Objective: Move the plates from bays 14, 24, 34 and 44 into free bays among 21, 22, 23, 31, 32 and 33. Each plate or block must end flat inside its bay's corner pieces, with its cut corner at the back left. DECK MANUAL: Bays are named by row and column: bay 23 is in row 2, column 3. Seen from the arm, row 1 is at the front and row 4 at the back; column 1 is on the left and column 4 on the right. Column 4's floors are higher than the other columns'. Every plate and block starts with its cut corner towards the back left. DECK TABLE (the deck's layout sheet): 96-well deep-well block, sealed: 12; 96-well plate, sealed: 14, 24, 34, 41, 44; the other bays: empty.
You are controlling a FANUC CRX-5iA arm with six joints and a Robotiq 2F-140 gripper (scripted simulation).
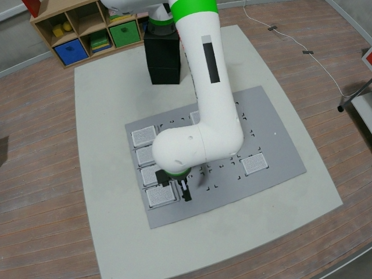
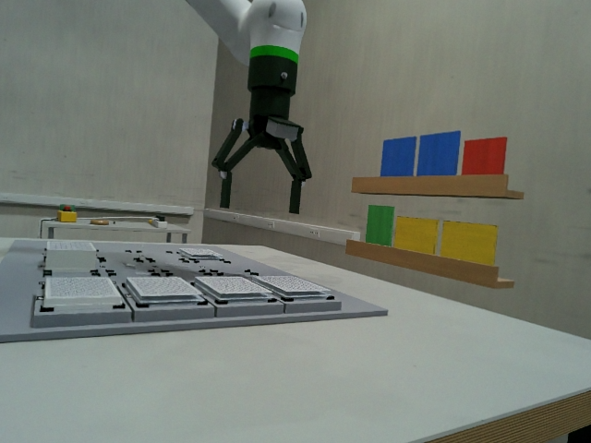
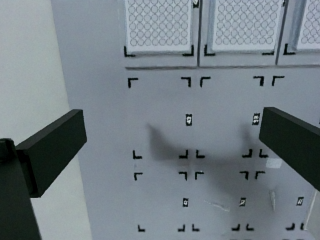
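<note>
My hand is 37 cm to the right of the sealed plate, 15 cm above it and 6 cm past it. Also, from my hand: sealed deep-well block: 35 cm behind, 14 cm to the left, 13 cm below.
</note>
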